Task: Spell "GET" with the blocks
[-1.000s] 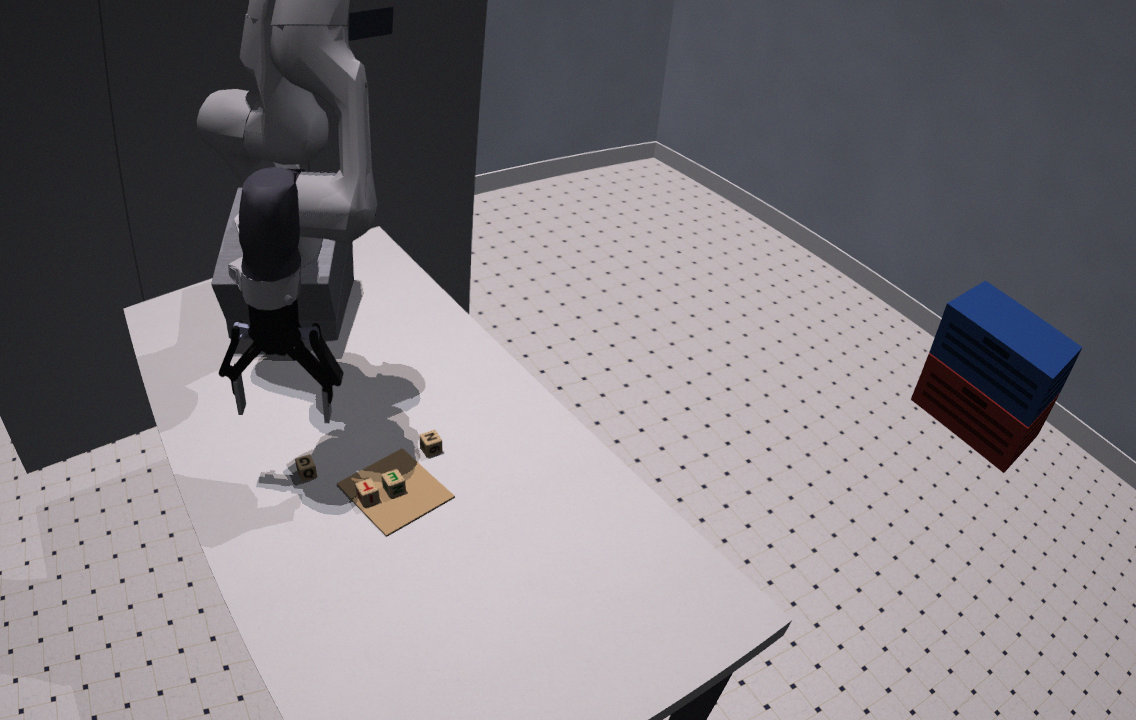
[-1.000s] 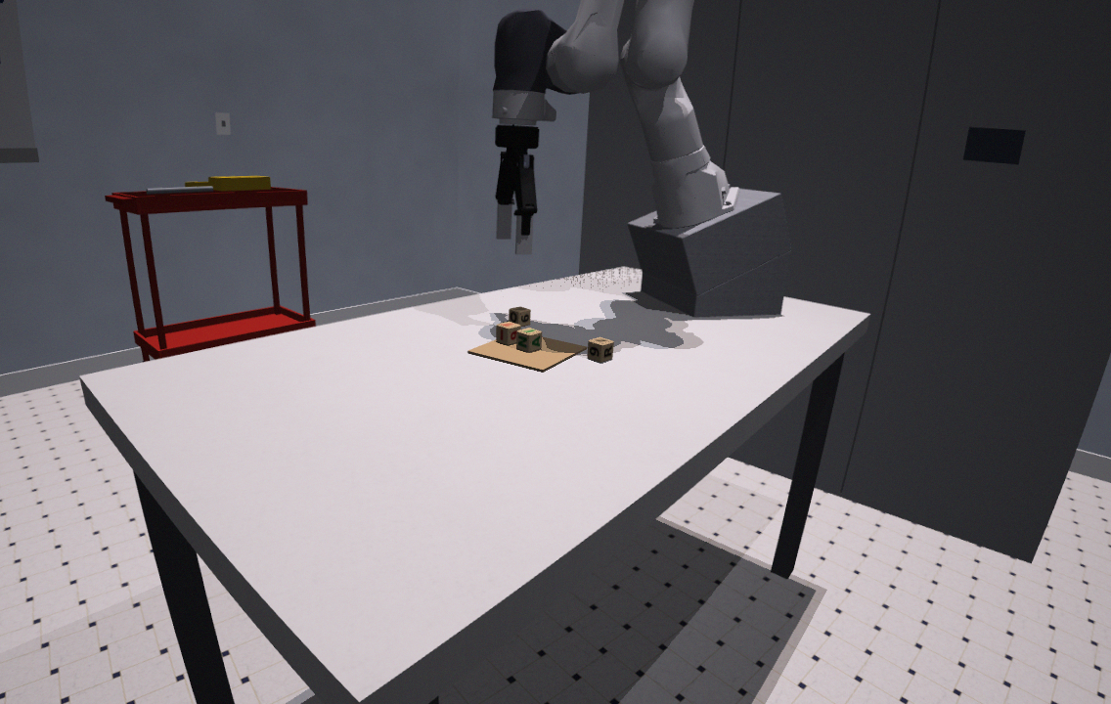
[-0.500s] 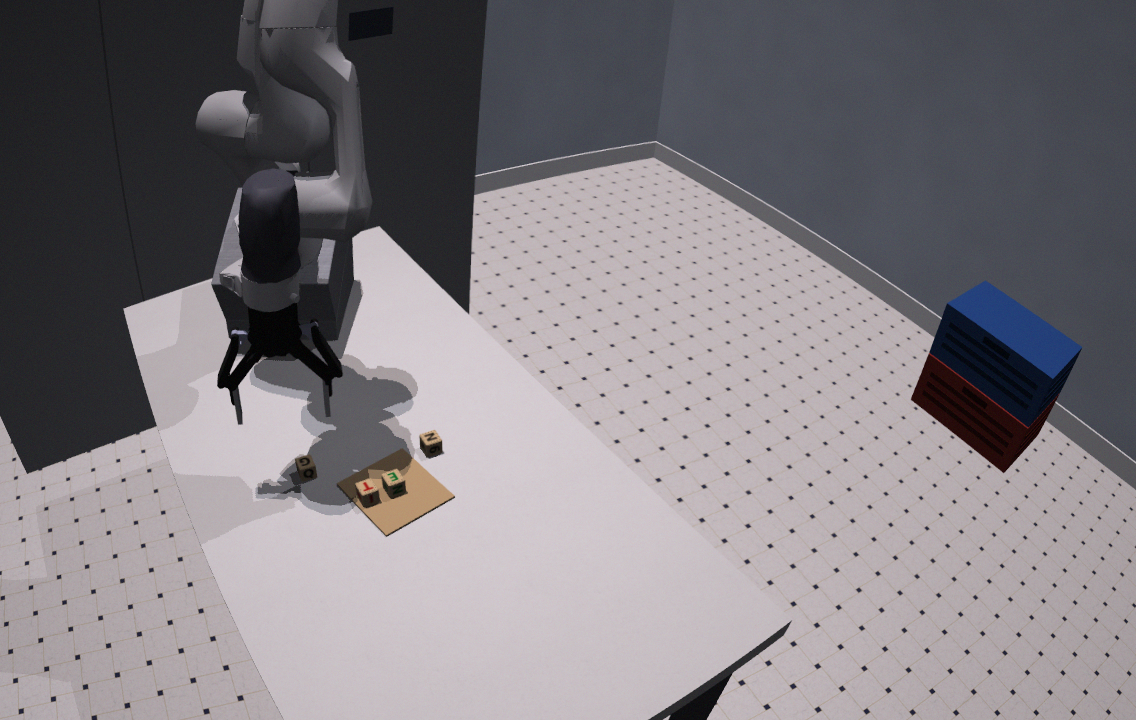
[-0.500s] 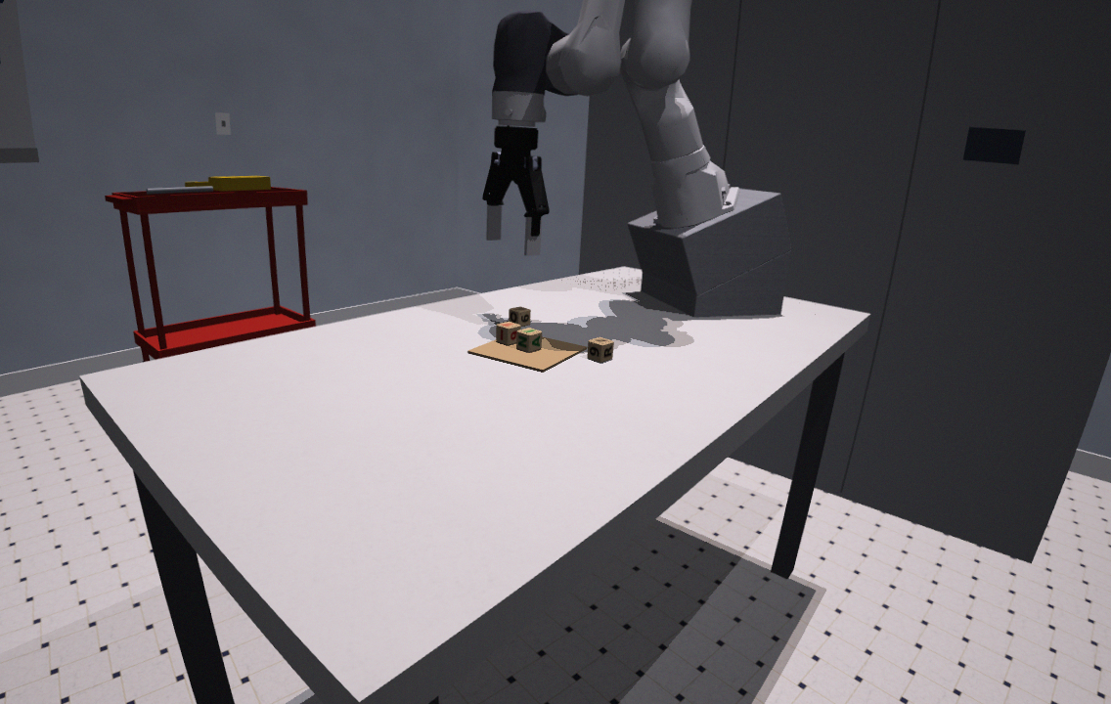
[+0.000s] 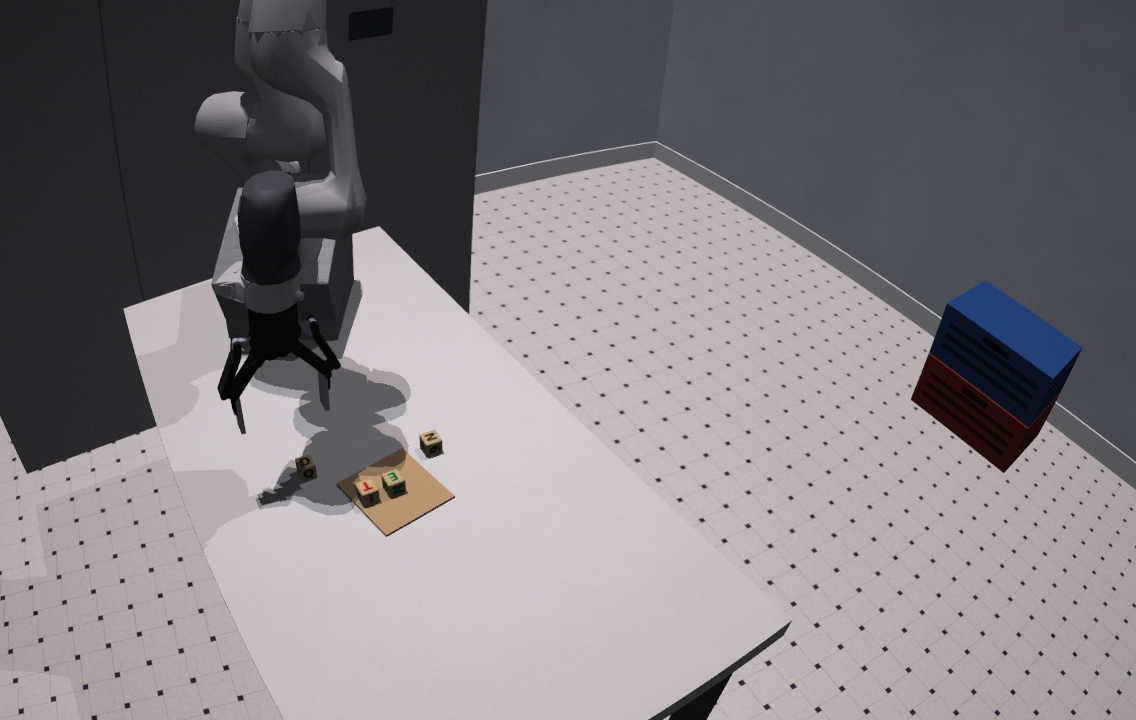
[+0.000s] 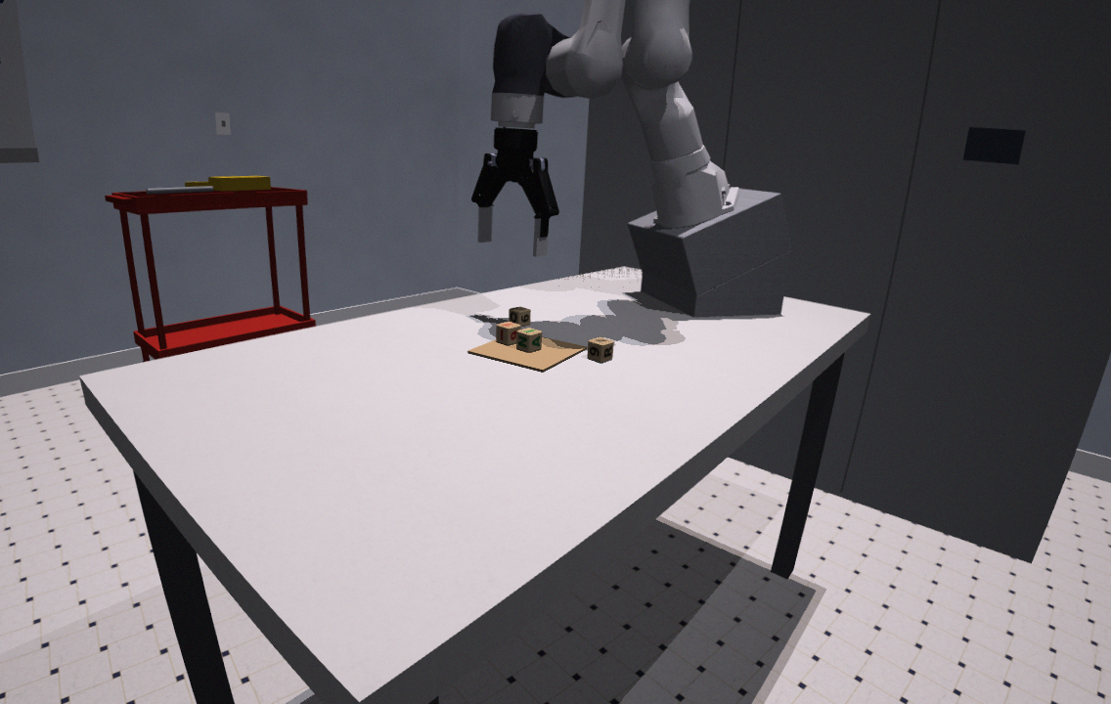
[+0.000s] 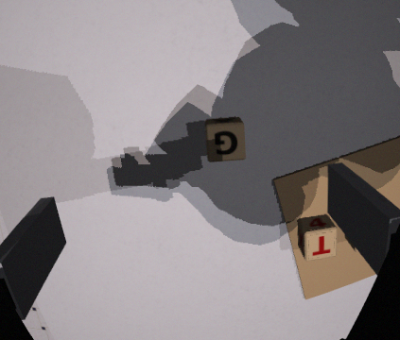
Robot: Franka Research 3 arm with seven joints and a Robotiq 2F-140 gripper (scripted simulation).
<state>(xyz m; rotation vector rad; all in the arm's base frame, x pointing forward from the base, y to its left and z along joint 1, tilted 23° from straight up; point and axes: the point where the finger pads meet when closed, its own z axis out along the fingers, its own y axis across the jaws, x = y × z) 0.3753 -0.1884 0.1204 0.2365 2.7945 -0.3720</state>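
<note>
My gripper is now 2 cm to the right of the G block and 13 cm above it. The rest, counted from my hand: mat (12 cm ahead, 12 cm to the left, 15 cm below); then E block (12 cm ahead, 12 cm to the left, 13 cm below); then T block (11 cm ahead, 8 cm to the left, 13 cm below).
</note>
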